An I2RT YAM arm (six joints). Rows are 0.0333 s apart.
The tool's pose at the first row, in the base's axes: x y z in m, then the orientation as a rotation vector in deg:
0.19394 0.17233 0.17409 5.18 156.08 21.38
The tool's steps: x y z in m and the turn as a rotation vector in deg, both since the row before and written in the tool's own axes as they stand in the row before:
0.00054 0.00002 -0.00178 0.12 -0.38 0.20
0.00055 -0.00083 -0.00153 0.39 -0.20 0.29
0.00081 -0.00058 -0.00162 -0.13 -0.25 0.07
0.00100 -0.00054 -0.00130 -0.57 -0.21 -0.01
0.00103 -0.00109 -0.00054 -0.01 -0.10 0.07
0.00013 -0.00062 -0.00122 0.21 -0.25 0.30
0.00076 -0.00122 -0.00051 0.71 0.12 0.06
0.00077 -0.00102 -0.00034 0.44 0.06 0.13
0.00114 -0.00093 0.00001 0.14 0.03 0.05
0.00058 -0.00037 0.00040 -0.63 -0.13 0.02
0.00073 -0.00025 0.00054 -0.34 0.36 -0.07
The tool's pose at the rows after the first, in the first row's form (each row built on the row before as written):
0.19276 0.17197 0.17548 5.55 155.74 21.22
0.19164 0.17086 0.17641 6.08 155.64 20.75
0.19024 0.17002 0.17739 6.18 155.37 20.91
0.18879 0.16932 0.17802 6.04 155.04 21.65
0.18761 0.16827 0.17780 6.15 154.94 21.67
0.18699 0.16739 0.17865 6.66 154.75 21.44
0.18606 0.16620 0.17847 6.93 155.02 20.52
0.18519 0.16524 0.17820 7.22 155.17 19.97
0.18412 0.16450 0.17751 7.32 155.23 19.80
0.18374 0.16431 0.17684 7.19 154.97 20.64
0.18328 0.16430 0.17602 6.94 155.25 21.13

